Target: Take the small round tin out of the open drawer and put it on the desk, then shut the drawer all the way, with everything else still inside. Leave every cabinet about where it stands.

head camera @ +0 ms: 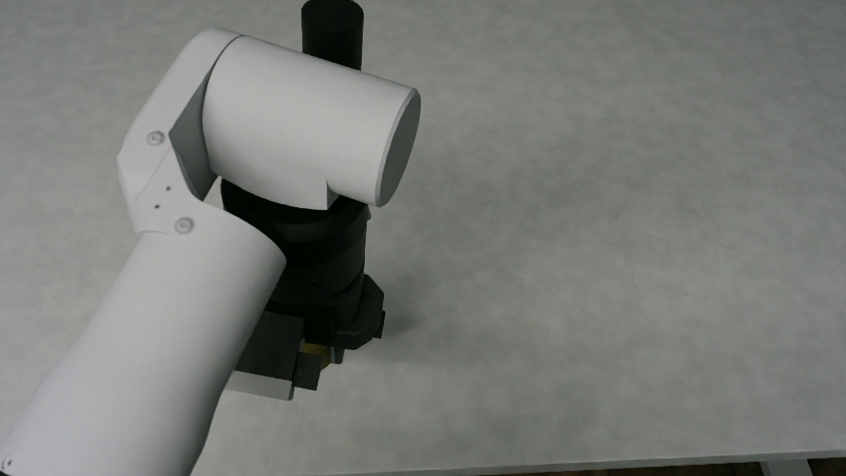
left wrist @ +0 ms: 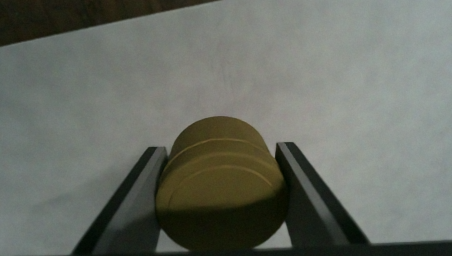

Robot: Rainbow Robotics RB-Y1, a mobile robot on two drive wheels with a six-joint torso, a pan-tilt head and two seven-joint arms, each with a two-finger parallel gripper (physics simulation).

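Frame: origin at the robot's base, x ahead, y left, z up, level; metres.
Seen in the pictures: left gripper, fingertip midpoint: point(head camera: 305, 348) point(left wrist: 221, 162).
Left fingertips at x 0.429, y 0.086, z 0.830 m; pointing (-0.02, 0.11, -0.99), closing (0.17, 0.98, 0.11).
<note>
Pixels of each thing's top centre, then the offset from my left fingertips to it. "*": a spot on its surface instead. Level surfaces: height alone.
- small round tin, middle of its top: point(left wrist: 227, 215) point(head camera: 303, 328) 0.004 m ahead, 0.002 m right, 0.027 m up
- Brown wooden floor, its level: 0.829 m down
- white desk leg part, surface spot: point(head camera: 783, 467) * 0.109 m ahead, 0.805 m right, 0.794 m down
The small round tin point(head camera: 317, 353) point(left wrist: 222, 185) is gold. In the left wrist view it fills the space between the fingers, its round end facing the camera. My left gripper point(head camera: 324, 362) point(left wrist: 221, 162) is shut on the tin and holds it over the desk point(head camera: 591, 236) point(left wrist: 350, 75), near the front edge. How far the tin's underside is from the desk top is hard to tell. In the head view the wrist and fingers hide most of the tin. The drawer, its cabinet and my right gripper do not show in either view.
The desk's front edge runs along the bottom of the head view and across the upper left of the left wrist view. Brown wooden floor point(left wrist: 75, 15) lies beyond it. A white desk leg part point(head camera: 783, 467) shows at the bottom right of the head view.
</note>
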